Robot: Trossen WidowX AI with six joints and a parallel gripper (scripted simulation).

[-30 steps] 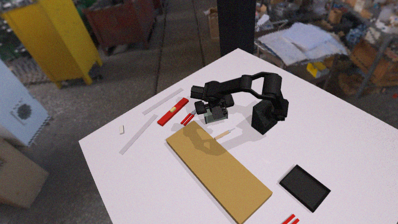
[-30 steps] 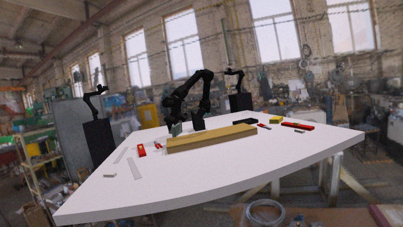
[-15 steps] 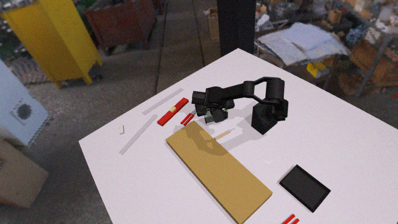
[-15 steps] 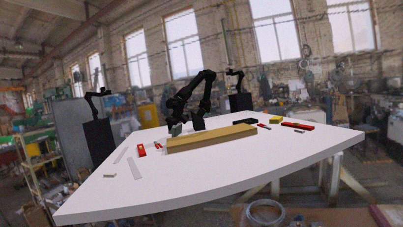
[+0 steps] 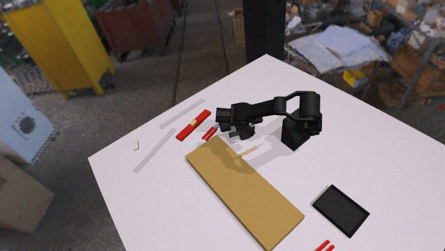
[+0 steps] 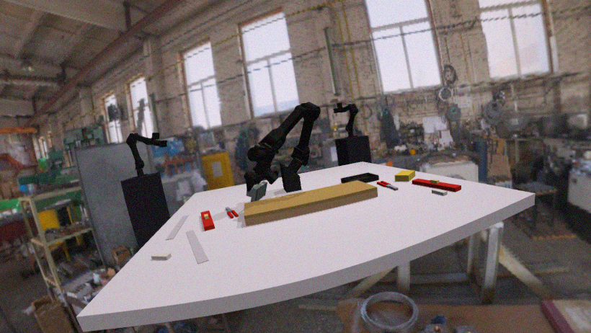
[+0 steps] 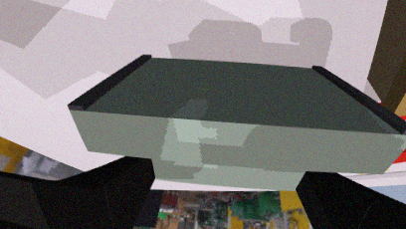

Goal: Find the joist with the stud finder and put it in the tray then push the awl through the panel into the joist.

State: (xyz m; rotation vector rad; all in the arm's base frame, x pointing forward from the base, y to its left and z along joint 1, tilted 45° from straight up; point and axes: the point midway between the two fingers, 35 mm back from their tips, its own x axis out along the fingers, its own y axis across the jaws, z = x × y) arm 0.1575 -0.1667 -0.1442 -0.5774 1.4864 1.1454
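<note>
Now: the awl 12 cm to the left of my gripper tip, 7 cm below it and 3 cm ahead of it. From my gripper tip the other things lie so: yellow block 72 cm to the left, 19 cm ahead, 6 cm below; stud finder 1 cm to the left, 1 cm below, 1 cm behind; black tray 55 cm to the left, 6 cm below, 3 cm ahead.
</note>
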